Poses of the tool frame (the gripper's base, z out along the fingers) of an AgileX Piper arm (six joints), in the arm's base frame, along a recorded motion.
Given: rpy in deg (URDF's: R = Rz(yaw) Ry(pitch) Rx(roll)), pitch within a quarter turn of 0, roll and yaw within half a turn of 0; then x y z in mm.
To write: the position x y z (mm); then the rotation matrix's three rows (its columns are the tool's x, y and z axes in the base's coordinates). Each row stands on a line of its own. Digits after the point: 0 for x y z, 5 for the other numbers.
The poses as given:
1: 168.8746 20.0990 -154.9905 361 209 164
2: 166.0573 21.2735 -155.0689 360 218 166
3: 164.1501 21.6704 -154.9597 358 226 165
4: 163.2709 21.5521 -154.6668 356 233 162
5: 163.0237 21.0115 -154.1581 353 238 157
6: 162.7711 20.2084 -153.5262 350 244 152
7: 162.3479 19.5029 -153.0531 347 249 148
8: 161.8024 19.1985 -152.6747 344 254 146
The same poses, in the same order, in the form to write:
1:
361 209 164
-0.85105 -0.47491 0.22399
-0.39702 0.86117 0.31742
-0.34364 0.18121 -0.92145

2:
360 218 166
-0.84502 -0.48838 0.21775
-0.39280 0.84325 0.36693
-0.36282 0.22453 -0.90440

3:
358 226 165
-0.84198 -0.49854 0.20624
-0.39334 0.82888 0.39780
-0.36927 0.25382 -0.89399

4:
356 233 162
-0.84064 -0.50534 0.19480
-0.39797 0.82034 0.41069
-0.36735 0.26772 -0.89072

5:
353 238 157
-0.84016 -0.51112 0.18137
-0.40691 0.81515 0.41226
-0.35856 0.27256 -0.89283

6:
350 244 152
-0.84004 -0.51737 0.16330
-0.41835 0.80936 0.41221
-0.34544 0.27796 -0.89633

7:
347 249 148
-0.84028 -0.52207 0.14618
-0.42716 0.80358 0.41448
-0.33385 0.28584 -0.89824

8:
344 254 146
-0.83901 -0.52732 0.13418
-0.43351 0.79684 0.42085
-0.32884 0.29493 -0.89715

